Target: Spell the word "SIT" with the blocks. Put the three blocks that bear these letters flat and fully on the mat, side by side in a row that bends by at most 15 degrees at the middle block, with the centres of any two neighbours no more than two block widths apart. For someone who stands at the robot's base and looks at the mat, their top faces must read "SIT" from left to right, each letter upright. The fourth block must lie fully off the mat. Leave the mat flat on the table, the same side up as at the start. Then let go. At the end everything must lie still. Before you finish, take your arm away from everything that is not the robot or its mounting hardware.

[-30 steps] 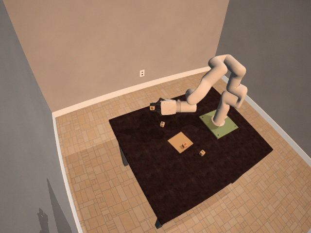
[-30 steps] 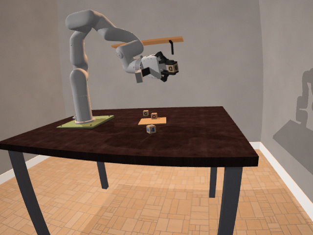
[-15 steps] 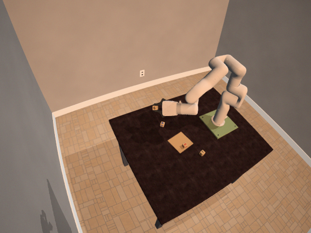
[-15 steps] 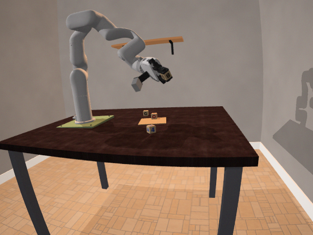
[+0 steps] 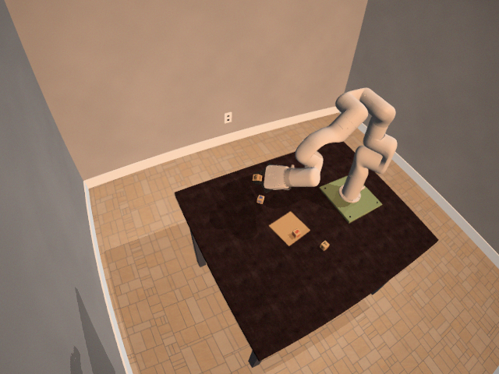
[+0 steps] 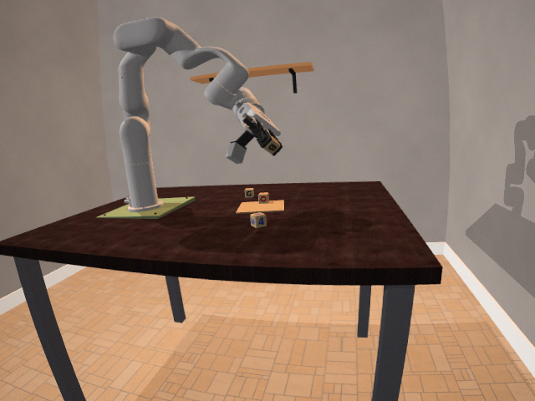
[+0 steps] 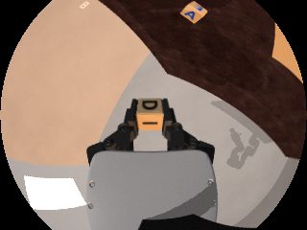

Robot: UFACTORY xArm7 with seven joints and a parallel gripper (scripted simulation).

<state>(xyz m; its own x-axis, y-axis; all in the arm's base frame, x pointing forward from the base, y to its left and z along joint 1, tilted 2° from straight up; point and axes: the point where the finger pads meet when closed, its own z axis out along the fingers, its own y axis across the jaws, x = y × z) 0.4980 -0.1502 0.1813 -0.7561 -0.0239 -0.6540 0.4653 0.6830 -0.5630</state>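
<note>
Right now my hand is 200 mm above the tan mat, 190 mm to the right of it and 80 mm past it.
</note>
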